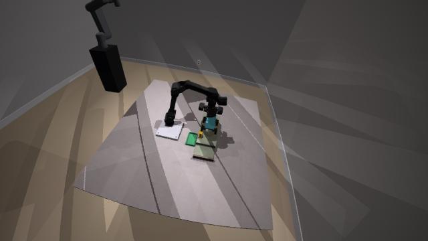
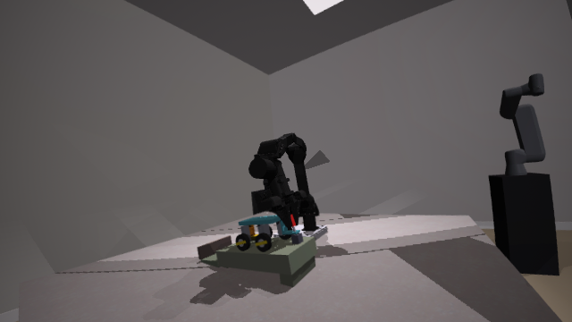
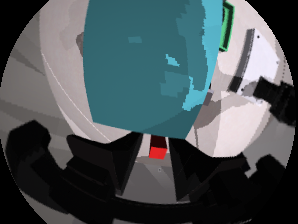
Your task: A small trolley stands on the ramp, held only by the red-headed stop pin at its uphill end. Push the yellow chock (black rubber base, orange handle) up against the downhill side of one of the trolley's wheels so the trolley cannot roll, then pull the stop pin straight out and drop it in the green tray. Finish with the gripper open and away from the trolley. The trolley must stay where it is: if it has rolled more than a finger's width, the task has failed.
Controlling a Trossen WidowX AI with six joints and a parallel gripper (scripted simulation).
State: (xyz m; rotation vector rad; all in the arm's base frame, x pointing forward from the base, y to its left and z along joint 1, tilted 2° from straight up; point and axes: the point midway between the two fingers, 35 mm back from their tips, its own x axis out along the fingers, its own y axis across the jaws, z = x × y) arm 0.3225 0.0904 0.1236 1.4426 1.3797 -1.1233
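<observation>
Now: gripper tip 180 mm to the left of the yellow chock, 50 mm past it and 50 mm above it. Also, from my gripper tip: pale green ramp (110 mm to the right, 80 mm below, 10 mm ahead); then trolley (100 mm to the right, 20 mm below, 10 mm ahead); then red-headed stop pin (right at my gripper tip).
</observation>
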